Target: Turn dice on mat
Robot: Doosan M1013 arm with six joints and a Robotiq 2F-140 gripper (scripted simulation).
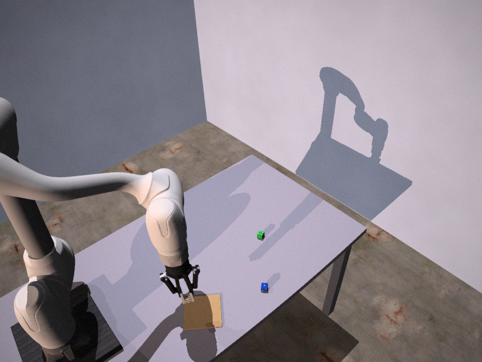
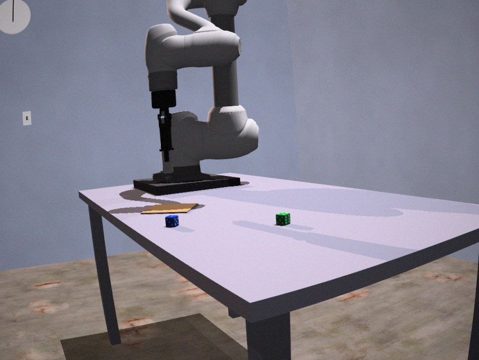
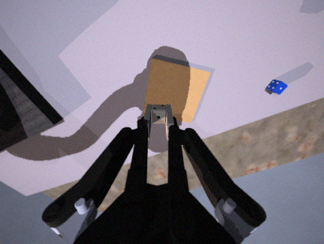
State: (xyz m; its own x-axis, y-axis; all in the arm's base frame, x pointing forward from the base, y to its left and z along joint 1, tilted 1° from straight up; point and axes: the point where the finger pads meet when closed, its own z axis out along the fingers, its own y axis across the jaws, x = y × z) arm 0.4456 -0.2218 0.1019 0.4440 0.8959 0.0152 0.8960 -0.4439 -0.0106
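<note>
Right now the tan mat is 14 cm below my hand, 3 cm ahead of it and 2 cm to the right of it. From my hand the other things lie so: green die: 45 cm ahead, 13 cm below, 10 cm to the left; then white die: 2 cm below; then blue die: 27 cm ahead, 13 cm below, 10 cm to the right.
</note>
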